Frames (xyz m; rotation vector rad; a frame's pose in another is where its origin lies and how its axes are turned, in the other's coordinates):
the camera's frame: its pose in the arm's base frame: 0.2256 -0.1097 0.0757 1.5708 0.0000 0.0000
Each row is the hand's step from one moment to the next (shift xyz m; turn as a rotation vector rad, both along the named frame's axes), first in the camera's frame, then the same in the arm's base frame.
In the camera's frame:
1: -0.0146 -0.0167 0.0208 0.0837 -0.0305 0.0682
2: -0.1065 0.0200 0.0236 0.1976 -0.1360 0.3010
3: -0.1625 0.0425 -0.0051 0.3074 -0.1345 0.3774
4: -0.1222 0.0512 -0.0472 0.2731 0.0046 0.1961
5: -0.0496 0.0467 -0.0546 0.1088 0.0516 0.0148
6: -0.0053 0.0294 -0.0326 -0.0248 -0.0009 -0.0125
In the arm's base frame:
1: -0.0146 -0.0208 -0.0167 0.0837 -0.0682 -0.0305
2: -0.1065 -0.0236 0.0200 0.1976 -0.3010 -0.1360
3: -0.1625 0.0051 0.0425 0.3074 -0.3774 -0.1345
4: -0.1222 0.0472 0.0512 0.2731 -0.1961 0.0046
5: -0.0496 0.0546 0.0467 0.1088 -0.0148 0.0516
6: -0.0053 0.0326 0.0294 -0.0248 0.0125 -0.0009

